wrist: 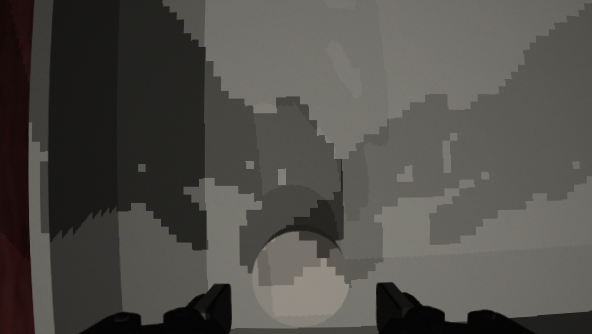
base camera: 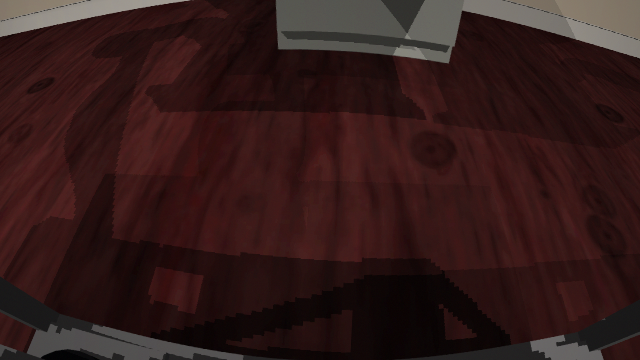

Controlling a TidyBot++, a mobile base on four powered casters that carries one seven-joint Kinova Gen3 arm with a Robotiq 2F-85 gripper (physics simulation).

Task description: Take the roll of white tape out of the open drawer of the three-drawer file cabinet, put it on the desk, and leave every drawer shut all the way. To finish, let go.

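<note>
The roll of white tape [wrist: 300, 300] is a pale round shape near the bottom middle of the wrist view, inside the open grey drawer [wrist: 41, 75]. My gripper [wrist: 303, 304] is open, with one black finger on each side of the roll in the wrist view and a gap on both sides. Nothing is held; how far the fingertips are above the roll is hard to tell. Part of the light grey file cabinet [base camera: 330, 17] shows at the top of the base camera view. The desk does not show clearly in either view.
The drawer's side wall [wrist: 85, 125] runs along the left of the wrist view, with dark red wood floor [wrist: 12, 150] [base camera: 320, 215] beyond it. A dark edge [wrist: 560, 322] lies at the lower right. A white baseboard [base camera: 525, 20] runs behind the cabinet. Jagged shadows cross the drawer.
</note>
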